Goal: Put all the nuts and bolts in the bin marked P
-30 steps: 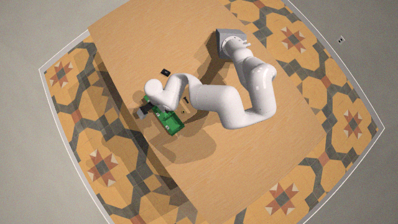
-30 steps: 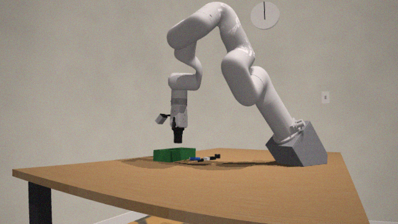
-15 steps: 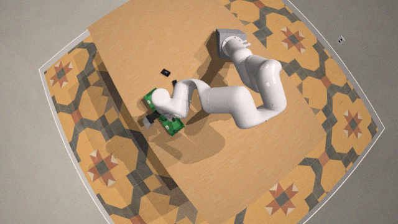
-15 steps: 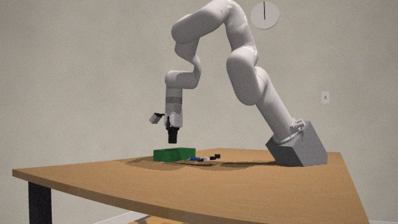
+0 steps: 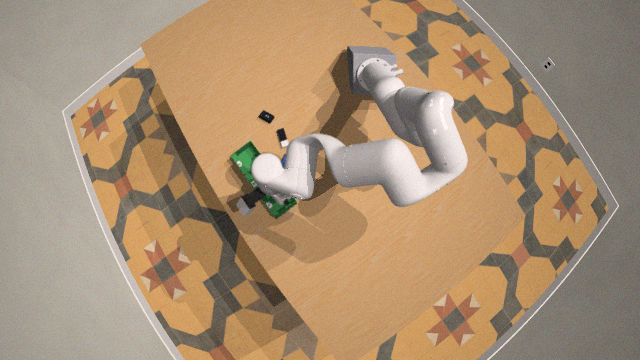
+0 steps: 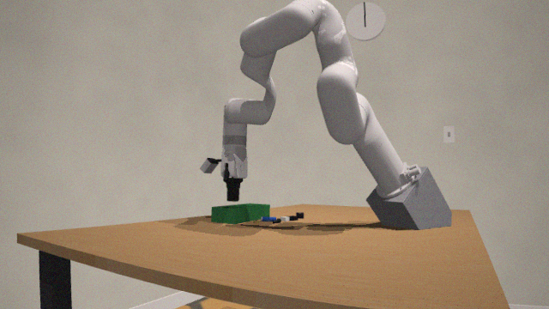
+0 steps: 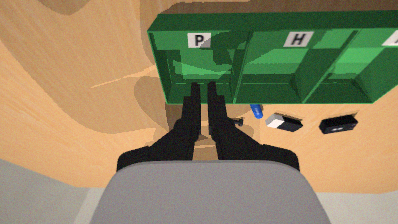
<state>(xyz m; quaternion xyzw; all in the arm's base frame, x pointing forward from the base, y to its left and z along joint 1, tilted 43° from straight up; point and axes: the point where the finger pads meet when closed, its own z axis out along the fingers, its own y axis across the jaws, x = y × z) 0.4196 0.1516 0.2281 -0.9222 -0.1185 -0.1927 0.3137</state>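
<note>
Right now the brass nut is 8 cm below my hand, 7 cm behind it and 4 cm to the right of it. The rest, counted from my hand: blue cylindrical battery 11 cm to the right, 8 cm below, 5 cm behind; then green bin 7 cm to the right, 6 cm below, 3 cm ahead; then black bolt 10 cm to the right, 10 cm behind, 8 cm below.
</note>
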